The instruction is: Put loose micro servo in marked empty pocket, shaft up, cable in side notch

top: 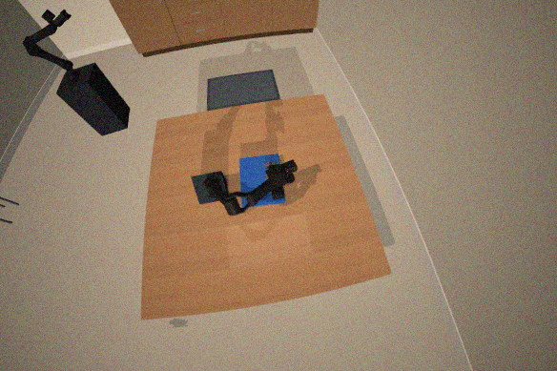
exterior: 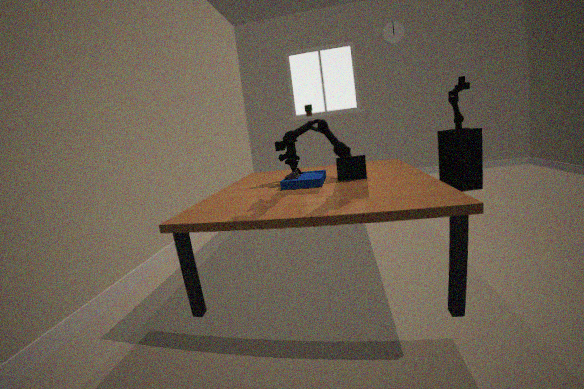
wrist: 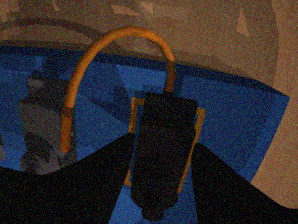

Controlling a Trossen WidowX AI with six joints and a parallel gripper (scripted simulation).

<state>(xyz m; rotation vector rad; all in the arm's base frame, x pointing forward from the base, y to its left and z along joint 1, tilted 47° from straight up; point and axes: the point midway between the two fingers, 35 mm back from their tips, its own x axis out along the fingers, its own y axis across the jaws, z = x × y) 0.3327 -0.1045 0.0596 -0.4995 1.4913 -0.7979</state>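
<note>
Now: the deck 110 mm behind my gripper tip, 90 mm to the left of it and 40 mm below it.
</note>
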